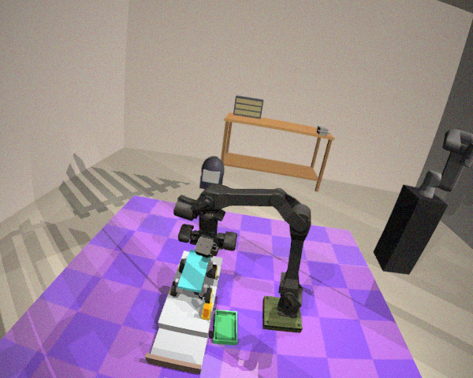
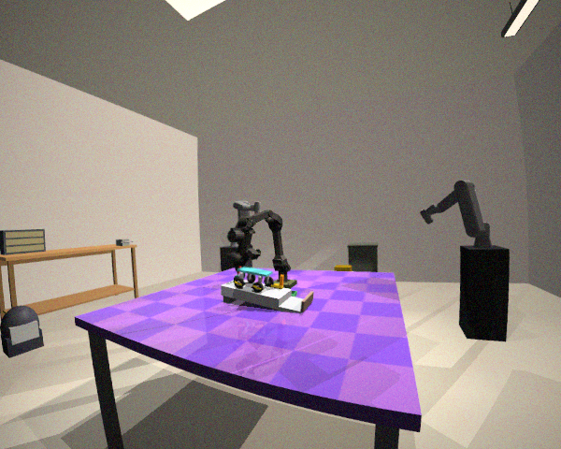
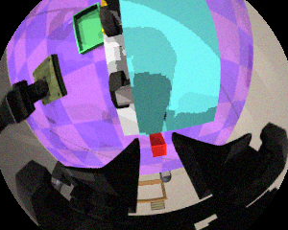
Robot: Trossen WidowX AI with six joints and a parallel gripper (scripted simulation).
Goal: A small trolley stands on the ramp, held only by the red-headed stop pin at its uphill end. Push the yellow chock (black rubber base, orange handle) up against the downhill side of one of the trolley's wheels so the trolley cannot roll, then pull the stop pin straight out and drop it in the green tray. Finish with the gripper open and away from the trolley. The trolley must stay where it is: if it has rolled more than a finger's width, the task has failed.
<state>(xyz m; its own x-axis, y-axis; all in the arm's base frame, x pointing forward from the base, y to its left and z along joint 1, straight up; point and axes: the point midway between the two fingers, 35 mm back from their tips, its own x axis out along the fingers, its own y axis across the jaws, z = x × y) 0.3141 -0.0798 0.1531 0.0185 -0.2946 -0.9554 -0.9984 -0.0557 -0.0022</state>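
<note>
My gripper tip is 2 cm above the red-headed stop pin and 1 cm to the left of it. From my gripper tip the other things lie so: grey ramp 11 cm to the left, 10 cm below, 1 cm ahead; then trolley 10 cm to the left, 3 cm below, 1 cm ahead; then green tray 20 cm to the left, 15 cm below, 12 cm behind.
</note>
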